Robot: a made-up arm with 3 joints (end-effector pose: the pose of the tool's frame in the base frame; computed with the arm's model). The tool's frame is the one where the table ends.
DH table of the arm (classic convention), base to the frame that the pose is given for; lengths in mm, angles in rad. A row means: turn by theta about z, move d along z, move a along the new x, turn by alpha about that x. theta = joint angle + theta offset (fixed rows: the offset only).
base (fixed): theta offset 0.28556  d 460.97  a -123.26  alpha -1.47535
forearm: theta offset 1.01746  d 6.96  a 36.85  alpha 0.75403
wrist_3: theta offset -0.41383  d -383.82  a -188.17  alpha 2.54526
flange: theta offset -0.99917  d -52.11  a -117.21  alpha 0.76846
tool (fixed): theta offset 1.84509  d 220.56  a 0  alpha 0
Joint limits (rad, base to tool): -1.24..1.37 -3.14..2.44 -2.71..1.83
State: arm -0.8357 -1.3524 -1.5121
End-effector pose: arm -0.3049 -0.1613 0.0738 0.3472 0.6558 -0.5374 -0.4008
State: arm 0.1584 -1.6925 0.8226
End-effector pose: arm -0.4776 -0.3167 -0.0015 0.2527 0.1032 -0.8642 0.4226
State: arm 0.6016 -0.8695 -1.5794
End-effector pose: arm -0.3587 -0.3245 0.6787 0.7406 0.1476 0.0351 -0.6546
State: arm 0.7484 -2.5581 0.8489
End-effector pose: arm -0.4414 -0.5042 0.1377 0.1843 -0.0439 -0.7389 0.6467
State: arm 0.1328 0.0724 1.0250
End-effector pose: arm -0.5673 -0.4642 0.4320 0.5228 0.6454 -0.5535 0.0613
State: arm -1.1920 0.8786 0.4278
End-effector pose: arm -0.2285 -0.5389 0.1454 0.3730 0.8302 -0.3914 0.1355
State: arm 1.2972 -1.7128 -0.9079
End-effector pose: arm -0.4846 -0.2063 0.7865 0.8996 0.0962 -0.3151 -0.2866
